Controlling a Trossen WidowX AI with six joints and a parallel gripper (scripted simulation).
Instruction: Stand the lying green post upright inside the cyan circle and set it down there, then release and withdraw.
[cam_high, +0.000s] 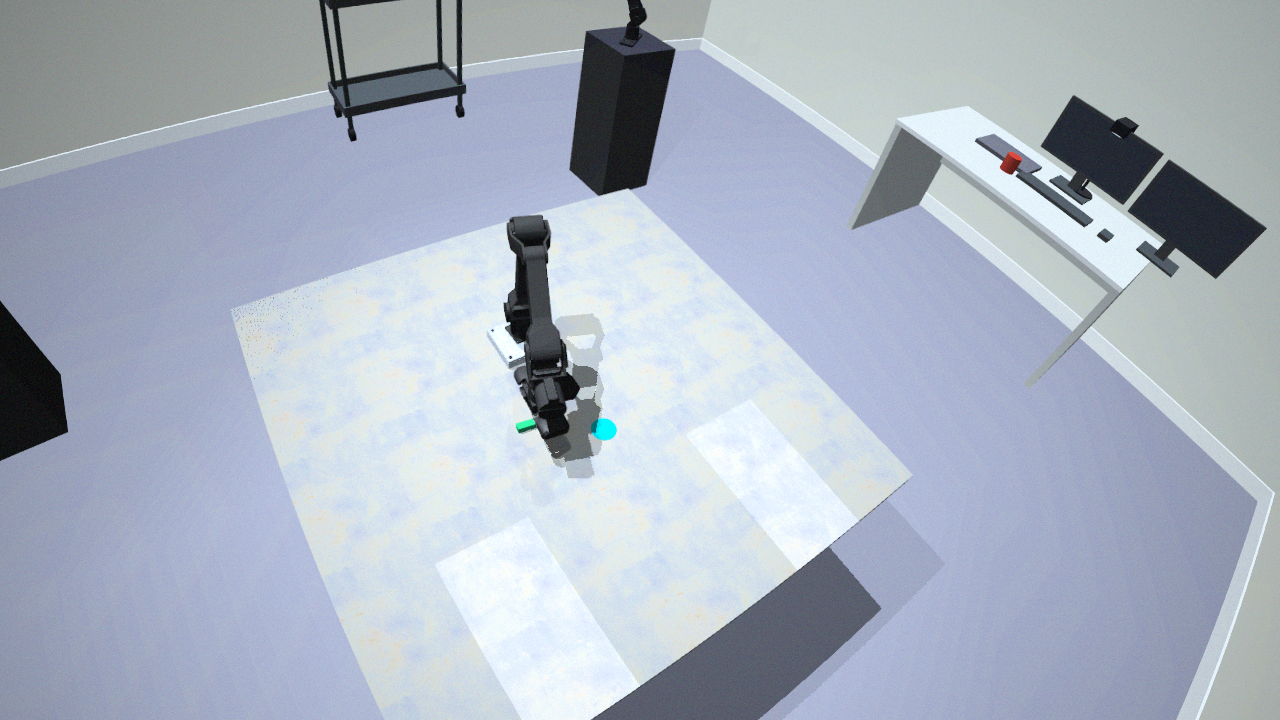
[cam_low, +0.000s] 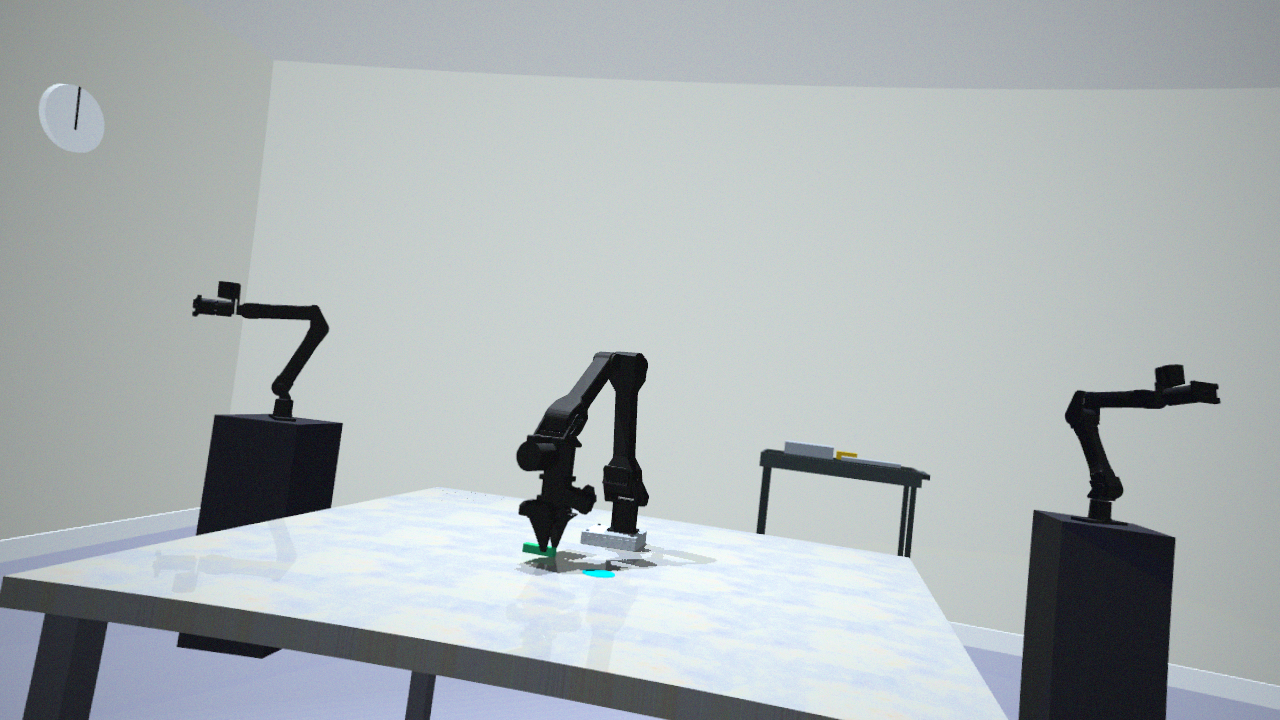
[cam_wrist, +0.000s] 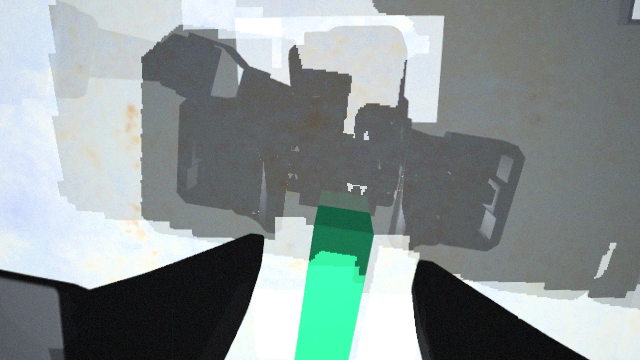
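The cyan circle is 9 cm ahead of my gripper tip, 12 cm to the left of it and 1 cm below it. Round my gripper tip: green post: 2 cm to the right.
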